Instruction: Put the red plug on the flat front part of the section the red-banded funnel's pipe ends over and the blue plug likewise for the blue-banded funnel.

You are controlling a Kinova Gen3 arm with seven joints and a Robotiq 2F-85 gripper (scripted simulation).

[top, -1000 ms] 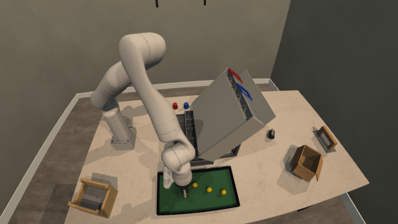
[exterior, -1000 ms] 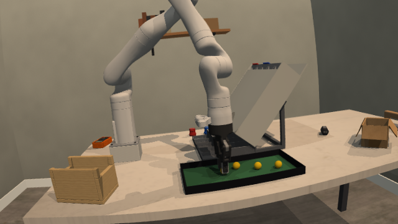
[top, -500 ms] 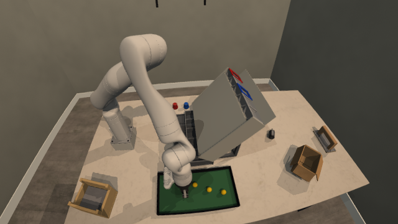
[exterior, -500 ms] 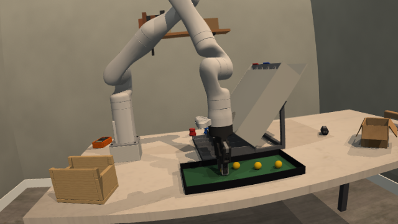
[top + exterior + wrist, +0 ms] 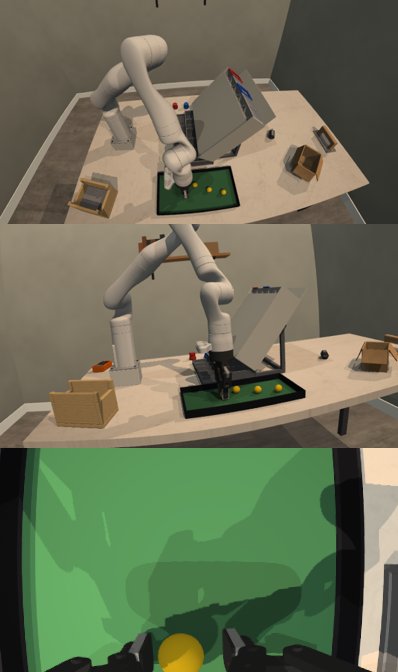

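The green marble tray is 5 cm ahead of my hand, 1 cm to the right of it and 2 cm below it. From my hand the other things lie so: black object 57 cm ahead, 26 cm to the left, 1 cm below; wooden crate 44 cm behind, 3 cm to the right, 3 cm above; grey slanted cover 19 cm ahead, 32 cm to the left, 18 cm above.
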